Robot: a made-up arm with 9 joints. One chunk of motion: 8 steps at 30 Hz.
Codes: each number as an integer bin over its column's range. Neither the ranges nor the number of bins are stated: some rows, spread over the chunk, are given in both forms.
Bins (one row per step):
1: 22 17 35 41 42 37 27 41 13
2: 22 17 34 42 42 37 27 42 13
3: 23 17 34 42 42 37 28 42 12
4: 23 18 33 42 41 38 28 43 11
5: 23 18 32 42 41 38 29 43 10
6: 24 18 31 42 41 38 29 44 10
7: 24 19 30 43 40 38 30 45 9
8: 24 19 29 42 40 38 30 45 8
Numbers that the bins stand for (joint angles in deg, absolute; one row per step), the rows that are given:
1: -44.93 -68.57 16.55 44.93 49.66 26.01 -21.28 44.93 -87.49
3: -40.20 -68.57 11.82 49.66 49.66 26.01 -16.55 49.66 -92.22
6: -35.47 -63.84 -2.36 49.66 44.93 30.74 -11.82 59.12 -101.68
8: -35.47 -59.12 -11.82 49.66 40.20 30.74 -7.09 63.84 -111.14
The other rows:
2: -44.93 -68.57 11.82 49.66 49.66 26.01 -21.28 49.66 -87.49
4: -40.20 -63.84 7.09 49.66 44.93 30.74 -16.55 54.39 -96.95
5: -40.20 -63.84 2.36 49.66 44.93 30.74 -11.82 54.39 -101.68
7: -35.47 -59.12 -7.09 54.39 40.20 30.74 -7.09 63.84 -106.41

